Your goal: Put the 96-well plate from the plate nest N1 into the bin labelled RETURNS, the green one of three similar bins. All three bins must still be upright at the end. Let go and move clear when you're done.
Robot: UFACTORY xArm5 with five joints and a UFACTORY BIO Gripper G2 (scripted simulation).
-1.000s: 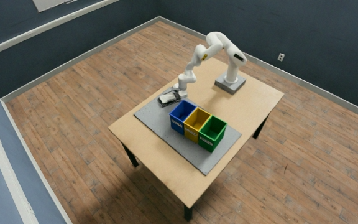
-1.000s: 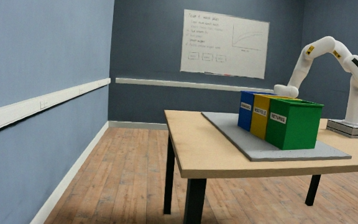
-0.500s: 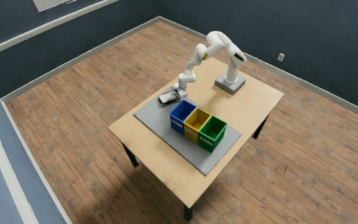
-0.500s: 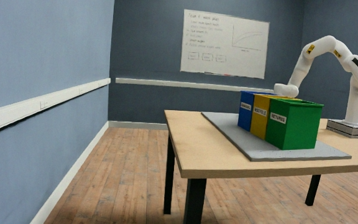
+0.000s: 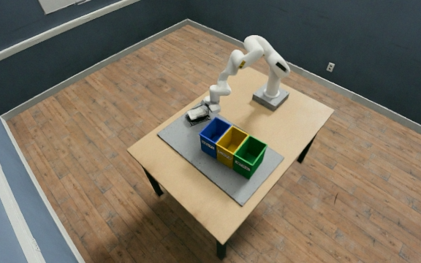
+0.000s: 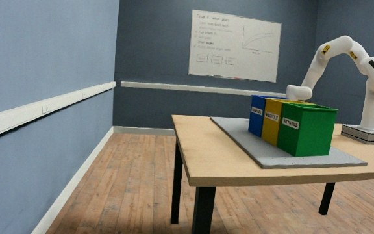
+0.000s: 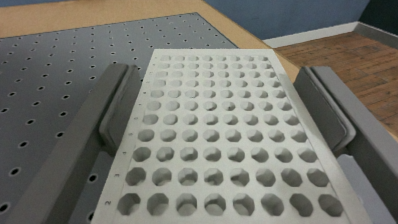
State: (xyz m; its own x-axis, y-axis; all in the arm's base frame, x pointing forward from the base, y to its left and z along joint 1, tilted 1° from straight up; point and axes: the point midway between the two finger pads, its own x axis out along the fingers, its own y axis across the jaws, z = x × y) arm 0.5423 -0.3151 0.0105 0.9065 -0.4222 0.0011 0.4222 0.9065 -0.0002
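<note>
Now: hand 60 mm above the dark plate nest N1. From my hand the other things lie so: blue bin 280 mm to the left, 120 mm ahead, 30 mm above; then white 96-well plate 10 mm below; then yellow bin 410 mm to the left, 110 mm ahead, 30 mm above.
</note>
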